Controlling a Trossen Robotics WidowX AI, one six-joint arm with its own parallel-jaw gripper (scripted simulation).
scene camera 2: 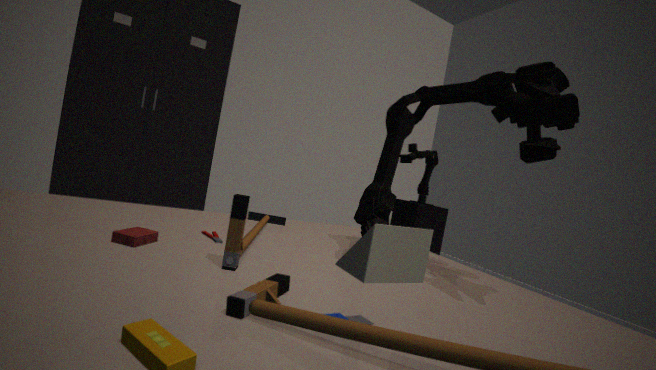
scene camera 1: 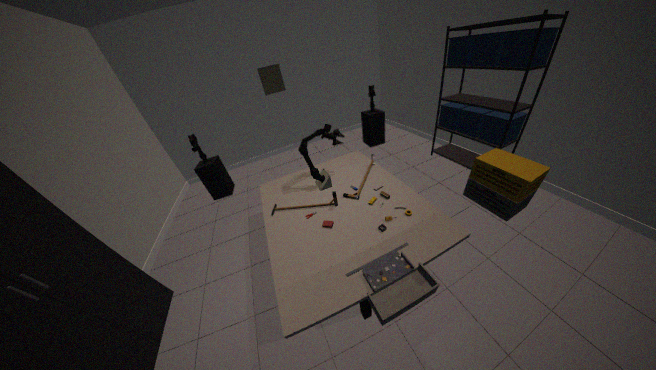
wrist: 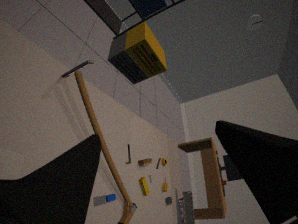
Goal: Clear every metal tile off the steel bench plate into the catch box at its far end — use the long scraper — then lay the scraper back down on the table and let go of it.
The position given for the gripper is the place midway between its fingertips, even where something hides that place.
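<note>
Gripper (scene camera 2: 557, 123), (wrist: 160, 133): open, holding nothing. Red block (scene camera 2: 137, 236), out of frame in the wrist view. Long scraper (scene camera 2: 235, 246), out of frame in the wrist view.
</note>
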